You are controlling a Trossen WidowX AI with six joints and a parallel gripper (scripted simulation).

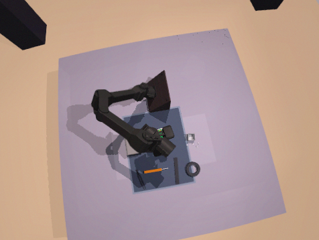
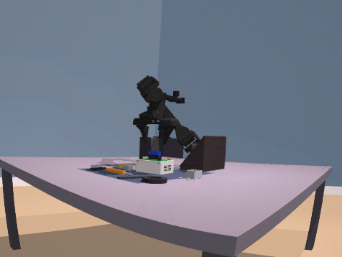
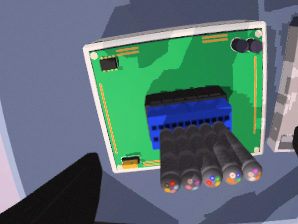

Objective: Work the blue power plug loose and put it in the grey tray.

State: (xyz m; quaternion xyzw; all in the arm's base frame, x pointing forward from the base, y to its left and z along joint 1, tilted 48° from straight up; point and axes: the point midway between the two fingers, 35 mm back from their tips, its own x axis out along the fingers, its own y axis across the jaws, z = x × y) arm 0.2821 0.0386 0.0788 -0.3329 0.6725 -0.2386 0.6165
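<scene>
Now: gripper tip 3 cm above the blue power plug. Round my gripper tip: black bar 19 cm ahead, 9 cm to the left, 11 cm below; then grey tray 14 cm to the right, 11 cm below; then dark blue mat 5 cm ahead, 12 cm below.
</scene>
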